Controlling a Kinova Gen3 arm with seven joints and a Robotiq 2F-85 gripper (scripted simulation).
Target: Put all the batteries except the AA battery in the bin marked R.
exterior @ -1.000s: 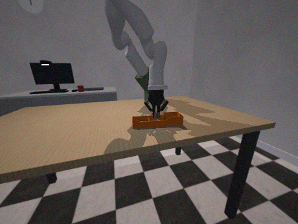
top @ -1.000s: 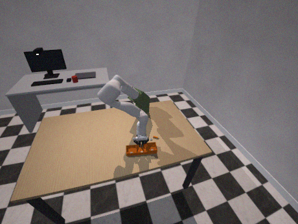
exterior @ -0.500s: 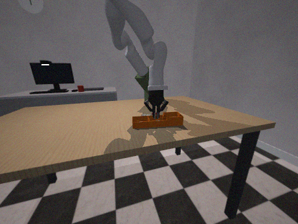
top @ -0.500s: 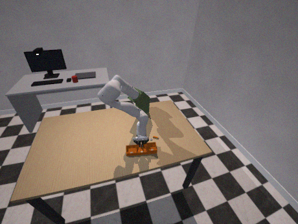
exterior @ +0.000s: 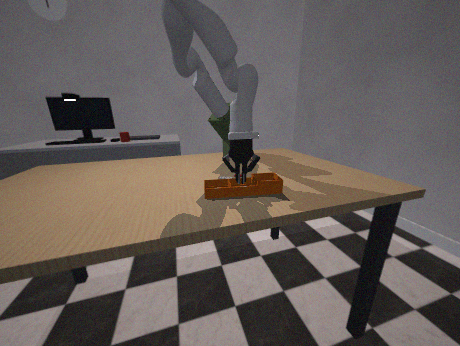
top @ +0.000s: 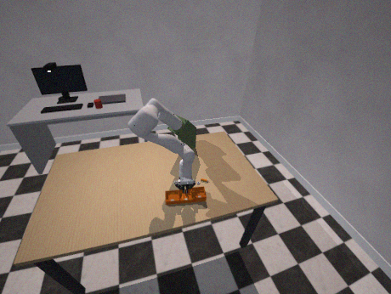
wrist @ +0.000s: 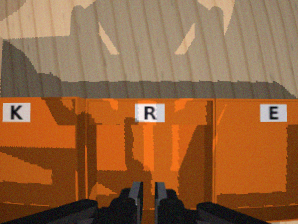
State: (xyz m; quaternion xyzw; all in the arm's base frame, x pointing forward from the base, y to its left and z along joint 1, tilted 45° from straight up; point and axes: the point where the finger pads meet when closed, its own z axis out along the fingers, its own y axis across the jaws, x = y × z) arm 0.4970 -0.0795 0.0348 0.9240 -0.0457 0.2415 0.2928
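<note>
Now: hand 20 mm short of the orange bin row, 10 mm to the left of it and 10 mm above it. Also, from my hand: thin red battery 120 mm behind, 40 mm to the left, 30 mm below; then white domino tile 110 mm behind, 30 mm below, 20 mm to the right; then grey bolt 60 mm behind, 40 mm to the left, 30 mm below.
</note>
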